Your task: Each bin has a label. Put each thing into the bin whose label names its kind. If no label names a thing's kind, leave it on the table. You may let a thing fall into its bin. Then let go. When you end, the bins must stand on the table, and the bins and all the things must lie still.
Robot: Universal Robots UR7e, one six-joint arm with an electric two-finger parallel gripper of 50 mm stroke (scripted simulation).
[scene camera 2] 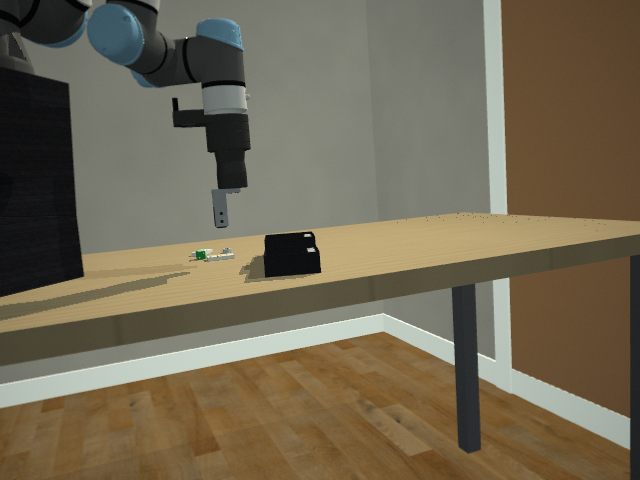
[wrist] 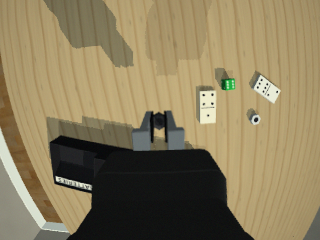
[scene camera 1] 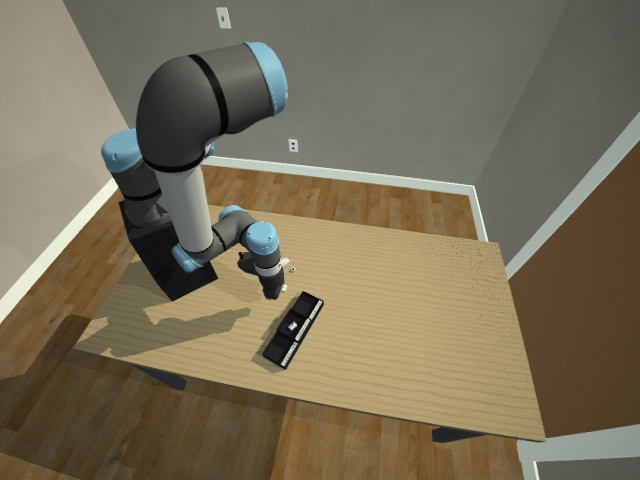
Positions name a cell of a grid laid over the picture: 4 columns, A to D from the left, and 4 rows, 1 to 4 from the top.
Scene:
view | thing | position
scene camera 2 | my gripper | B2
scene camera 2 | bin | B3
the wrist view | my gripper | B3
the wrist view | bin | B3
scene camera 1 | bin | B3

